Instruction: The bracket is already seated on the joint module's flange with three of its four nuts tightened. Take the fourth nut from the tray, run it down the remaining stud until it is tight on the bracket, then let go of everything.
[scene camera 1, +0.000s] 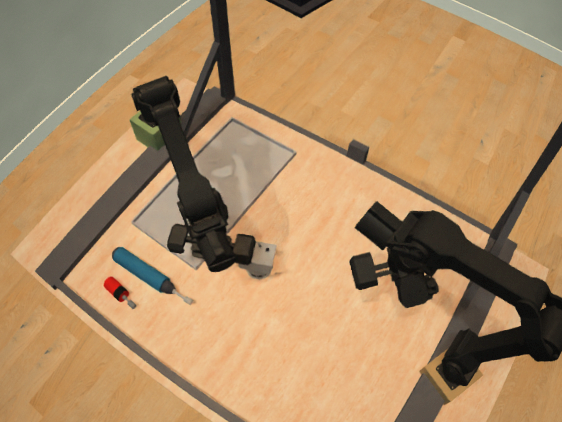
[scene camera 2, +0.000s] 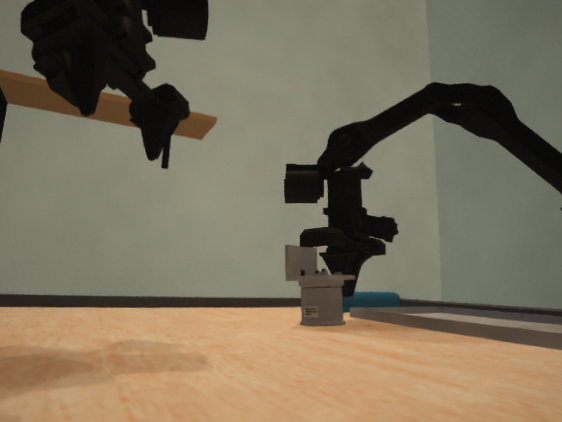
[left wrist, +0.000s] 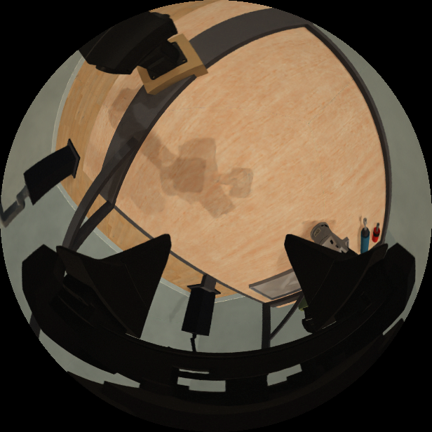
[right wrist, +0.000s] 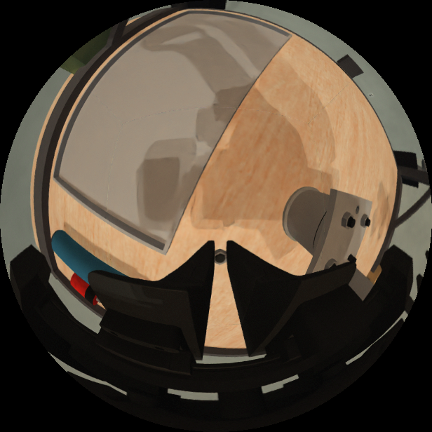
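Pixels of known places: left gripper, fingertip midpoint: (scene camera 2: 124, 139); right gripper, fingertip midpoint: (scene camera 2: 347, 297); left arm's base at its link origin: (scene camera 1: 454, 371).
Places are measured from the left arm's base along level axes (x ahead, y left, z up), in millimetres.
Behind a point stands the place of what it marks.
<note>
The grey joint module (scene camera 2: 322, 305) @(y 186, x 460, z -17 mm) (right wrist: 301, 215) stands upright on the table, the light grey bracket (scene camera 1: 263, 256) @(y 205, x 454, z 23 mm) (scene camera 2: 300, 262) @(y 230, x 434, z 41 mm) (right wrist: 341, 205) seated on its top. Several dark studs or nuts show on the bracket in the right wrist view; which stud is bare I cannot tell. My right gripper (scene camera 2: 349, 293) @(y 295, x 518, z -9 mm) (right wrist: 219, 246) is shut on a small hex nut (right wrist: 220, 257) at its fingertips. In scene camera 2 its tips are beside the module, a little below the bracket's plate. My left gripper (scene camera 2: 121, 135) @(y 28, x 243, z 142 mm) (left wrist: 229, 240) is open and empty, high above the table and away from the module.
The grey tray (scene camera 1: 265, 135) @(y 0, x 790, z -30 mm) (right wrist: 110, 215) lies beside the module, partly under the right arm. A blue screwdriver (scene camera 1: 141, 270) @(y 462, x 583, z -5 mm) (right wrist: 82, 255) and a short red one (scene camera 1: 116, 289) @(y 537, x 573, z -11 mm) (right wrist: 81, 287) lie near the tray. Dark frame bars edge the table.
</note>
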